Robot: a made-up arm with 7 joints.
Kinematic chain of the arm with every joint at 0, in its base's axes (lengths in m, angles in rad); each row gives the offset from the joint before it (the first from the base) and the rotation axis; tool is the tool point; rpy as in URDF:
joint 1: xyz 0 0 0.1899 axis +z
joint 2: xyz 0 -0.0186 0.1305 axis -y
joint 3: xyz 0 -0.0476 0.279 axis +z
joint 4: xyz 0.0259 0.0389 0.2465 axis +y
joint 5: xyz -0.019 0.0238 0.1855 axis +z
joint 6: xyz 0 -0.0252 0.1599 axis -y
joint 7: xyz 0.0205 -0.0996 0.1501 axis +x
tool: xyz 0 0 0 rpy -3.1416 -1.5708 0
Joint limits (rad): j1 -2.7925..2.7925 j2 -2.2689..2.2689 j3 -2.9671..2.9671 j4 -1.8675..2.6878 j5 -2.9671..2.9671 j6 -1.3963..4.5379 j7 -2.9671..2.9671
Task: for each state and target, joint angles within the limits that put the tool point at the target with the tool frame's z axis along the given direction. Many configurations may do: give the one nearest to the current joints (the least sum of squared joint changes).
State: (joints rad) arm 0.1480 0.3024 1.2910 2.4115 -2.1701 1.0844 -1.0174
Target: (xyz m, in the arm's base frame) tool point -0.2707 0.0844 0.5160 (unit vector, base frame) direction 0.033 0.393 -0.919
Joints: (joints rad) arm 0.4347 0.2491 1.1421 2.5533 -2.5713 1.9032 -1.0174
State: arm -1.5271 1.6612 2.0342 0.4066 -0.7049 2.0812 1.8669
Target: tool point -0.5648 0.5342 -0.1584 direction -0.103 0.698 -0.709
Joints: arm -0.7740 1.9589 2.0033 0.7928 -0.9542 1.8486 1.8669
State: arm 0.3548 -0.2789 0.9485 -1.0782 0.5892 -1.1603 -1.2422
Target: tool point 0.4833 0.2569 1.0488 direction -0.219 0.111 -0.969
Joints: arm 0.6483 -0.5690 0.4348 -0.3324 0.1063 -1.3963 -1.2422
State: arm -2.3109 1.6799 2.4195 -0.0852 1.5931 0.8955 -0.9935
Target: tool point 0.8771 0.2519 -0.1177 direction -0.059 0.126 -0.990
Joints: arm -2.7762 1.9575 2.0695 0.0895 1.2562 0.4018 -0.9935
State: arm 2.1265 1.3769 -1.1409 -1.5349 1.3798 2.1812 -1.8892
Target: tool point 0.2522 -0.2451 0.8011 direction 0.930 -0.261 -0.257
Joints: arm 2.7898 0.5415 -1.1578 -1.8675 1.9448 2.9189 -1.8892
